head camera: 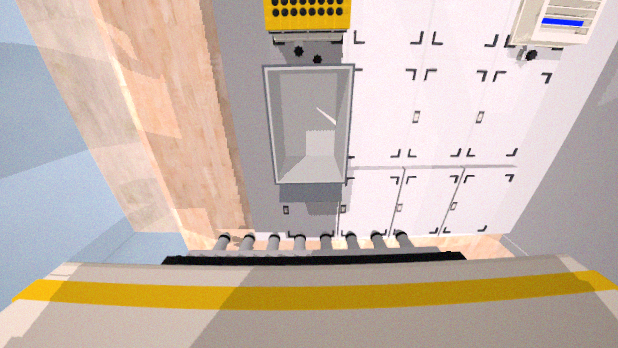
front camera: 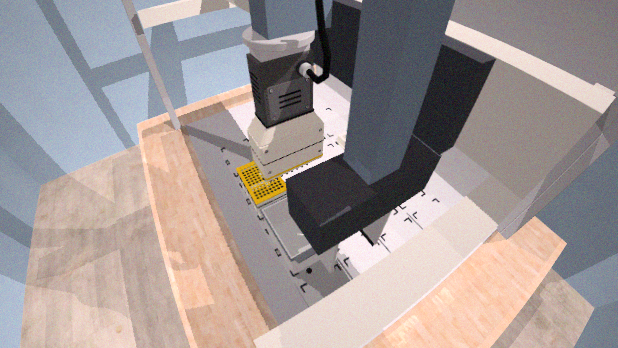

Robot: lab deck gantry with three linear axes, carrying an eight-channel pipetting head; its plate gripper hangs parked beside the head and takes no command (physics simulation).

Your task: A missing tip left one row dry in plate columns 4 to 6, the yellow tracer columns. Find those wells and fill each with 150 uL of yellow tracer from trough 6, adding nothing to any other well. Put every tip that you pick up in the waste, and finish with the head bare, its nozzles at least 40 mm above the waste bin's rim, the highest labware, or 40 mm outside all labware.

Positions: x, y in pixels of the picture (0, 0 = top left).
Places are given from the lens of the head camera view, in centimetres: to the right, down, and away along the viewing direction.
grey wall [head camera: 564, 215]: 46, 8, 30
